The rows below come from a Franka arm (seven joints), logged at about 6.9 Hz.
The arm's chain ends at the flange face. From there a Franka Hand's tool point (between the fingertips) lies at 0.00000 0.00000 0.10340 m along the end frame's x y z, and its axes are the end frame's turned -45 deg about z.
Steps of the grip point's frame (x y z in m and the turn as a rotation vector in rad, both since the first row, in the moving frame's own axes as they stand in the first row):
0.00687, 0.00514, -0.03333, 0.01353, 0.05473, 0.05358
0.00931, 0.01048, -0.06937, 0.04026, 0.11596, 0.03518
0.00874, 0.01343, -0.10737, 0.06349, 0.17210, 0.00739
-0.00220, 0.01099, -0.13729, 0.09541, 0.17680, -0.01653
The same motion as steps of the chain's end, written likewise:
0.00535, 0.00368, -0.03317, 0.04827, 0.02913, 0.05358
0.00827, 0.01212, -0.06859, 0.11046, 0.05353, 0.03518
0.00772, 0.02042, -0.10564, 0.16659, 0.07680, 0.00739
0.00047, 0.02914, -0.13521, 0.19248, 0.05755, -0.01653

